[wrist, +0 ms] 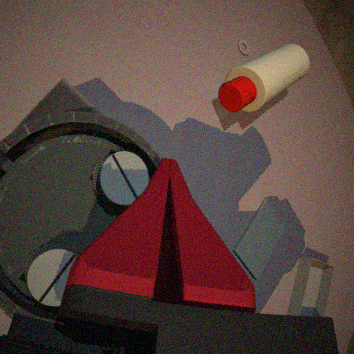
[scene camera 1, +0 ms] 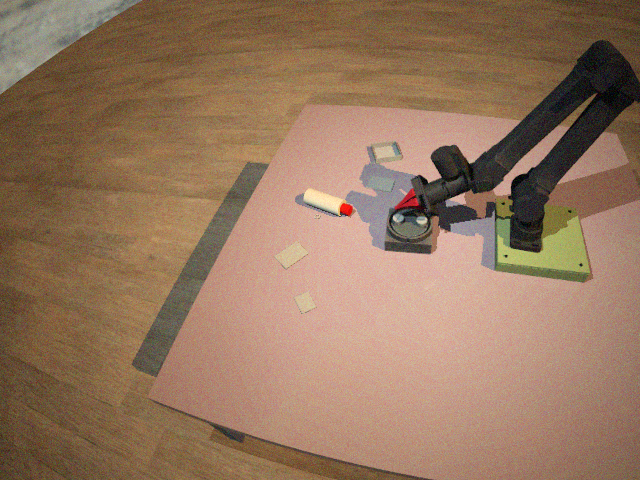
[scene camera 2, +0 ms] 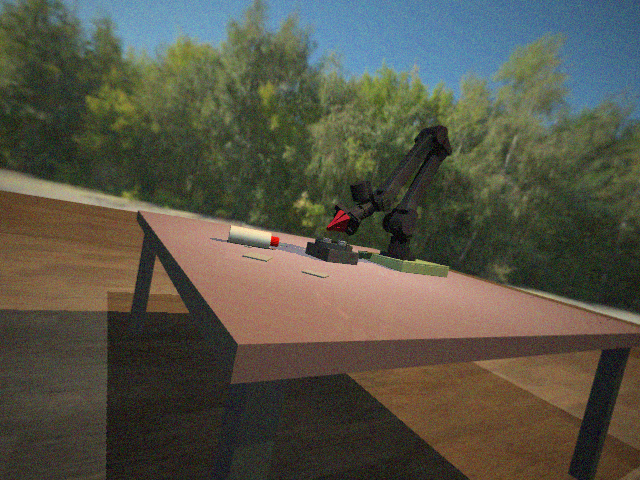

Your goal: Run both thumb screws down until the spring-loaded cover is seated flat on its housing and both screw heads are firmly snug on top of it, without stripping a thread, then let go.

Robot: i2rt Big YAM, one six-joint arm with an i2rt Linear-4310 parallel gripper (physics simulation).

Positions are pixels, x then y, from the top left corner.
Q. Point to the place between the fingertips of my gripper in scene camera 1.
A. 395,208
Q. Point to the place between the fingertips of my gripper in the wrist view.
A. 166,167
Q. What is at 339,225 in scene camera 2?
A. My gripper.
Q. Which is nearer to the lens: the dark square housing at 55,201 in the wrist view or the white tube with red cap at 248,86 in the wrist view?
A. The dark square housing.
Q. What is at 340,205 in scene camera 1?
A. A white tube with red cap.
